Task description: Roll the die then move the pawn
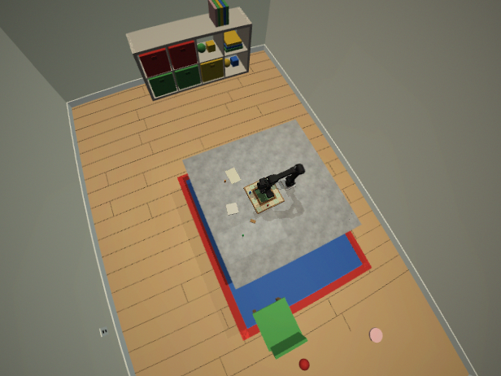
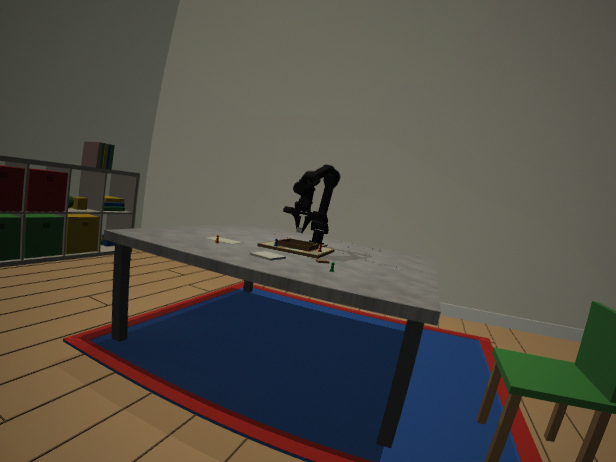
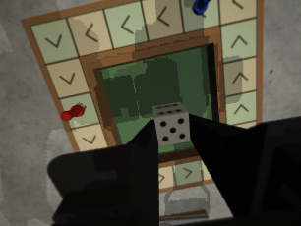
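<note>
My gripper tip is now 120 mm to the right of the red pawn and 60 mm above it. From my gripper tip the other things lie so: green felt tray 10 mm behind, 80 mm below; blue pawn 110 mm ahead, 50 mm to the right, 60 mm below; white die right at my gripper tip.
</note>
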